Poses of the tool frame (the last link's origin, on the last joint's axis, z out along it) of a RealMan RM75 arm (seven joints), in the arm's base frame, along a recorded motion.
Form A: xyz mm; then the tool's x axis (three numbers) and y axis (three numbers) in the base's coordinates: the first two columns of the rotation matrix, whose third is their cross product.
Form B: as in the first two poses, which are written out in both.
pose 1, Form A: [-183, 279, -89, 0.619, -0.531, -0.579, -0.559, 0.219, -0.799]
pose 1, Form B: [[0.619, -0.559, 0.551, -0.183], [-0.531, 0.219, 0.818, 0.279], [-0.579, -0.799, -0.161, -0.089], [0, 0, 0, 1]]
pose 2, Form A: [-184, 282, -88, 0.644, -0.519, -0.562, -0.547, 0.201, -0.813]
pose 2, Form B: [[0.644, -0.547, 0.535, -0.184], [-0.519, 0.201, 0.831, 0.282], [-0.562, -0.813, -0.154, -0.088], [0, 0, 0, 1]]
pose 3, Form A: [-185, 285, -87, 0.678, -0.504, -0.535, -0.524, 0.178, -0.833]
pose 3, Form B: [[0.678, -0.524, 0.515, -0.185], [-0.504, 0.178, 0.845, 0.285], [-0.535, -0.833, -0.143, -0.087], [0, 0, 0, 1]]
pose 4, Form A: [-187, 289, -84, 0.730, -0.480, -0.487, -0.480, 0.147, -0.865]
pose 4, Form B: [[0.730, -0.480, 0.487, -0.187], [-0.480, 0.147, 0.865, 0.289], [-0.487, -0.865, -0.123, -0.084], [0, 0, 0, 1]]
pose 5, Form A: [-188, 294, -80, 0.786, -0.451, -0.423, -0.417, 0.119, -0.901]
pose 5, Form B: [[0.786, -0.417, 0.457, -0.188], [-0.451, 0.119, 0.885, 0.294], [-0.423, -0.901, -0.095, -0.080], [0, 0, 0, 1]]
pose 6, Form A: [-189, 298, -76, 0.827, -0.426, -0.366, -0.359, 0.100, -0.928]
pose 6, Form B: [[0.827, -0.359, 0.432, -0.189], [-0.426, 0.100, 0.899, 0.298], [-0.366, -0.928, -0.070, -0.076], [0, 0, 0, 1]]
